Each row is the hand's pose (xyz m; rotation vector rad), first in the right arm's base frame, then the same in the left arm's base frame.
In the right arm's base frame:
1: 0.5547 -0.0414 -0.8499 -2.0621 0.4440 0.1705
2: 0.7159 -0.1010 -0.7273 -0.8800 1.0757 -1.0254
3: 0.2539 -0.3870 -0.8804 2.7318 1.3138 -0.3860
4: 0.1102 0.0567 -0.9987 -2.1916 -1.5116 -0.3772
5: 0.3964 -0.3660 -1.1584 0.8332 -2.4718 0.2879
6: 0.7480 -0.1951 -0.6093 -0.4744 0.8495 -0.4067
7: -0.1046 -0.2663 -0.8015 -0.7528 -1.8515 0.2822
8: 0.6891 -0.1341 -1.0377 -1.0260 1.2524 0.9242
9: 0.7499 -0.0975 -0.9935 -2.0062 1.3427 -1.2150
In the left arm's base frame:
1: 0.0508 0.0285 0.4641 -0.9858 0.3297 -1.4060
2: -0.0877 -0.1087 0.5452 0.7698 0.3929 -1.5806
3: -0.0044 0.0456 0.0086 2.5794 -0.1923 1.6011
4: 0.2326 0.4028 0.2271 1.8496 0.4812 2.3232
5: 0.2650 -0.1048 0.0617 0.4105 2.2812 0.0916
6: -0.2274 -0.1680 0.5176 0.6585 -0.2585 -1.1157
7: -0.0382 0.4107 -0.1134 -1.4860 -2.3159 -1.5140
8: 0.2030 -0.1674 0.4441 -0.3977 0.1823 -0.2441
9: 0.1687 -0.1837 0.5186 0.0428 1.4244 -1.7837

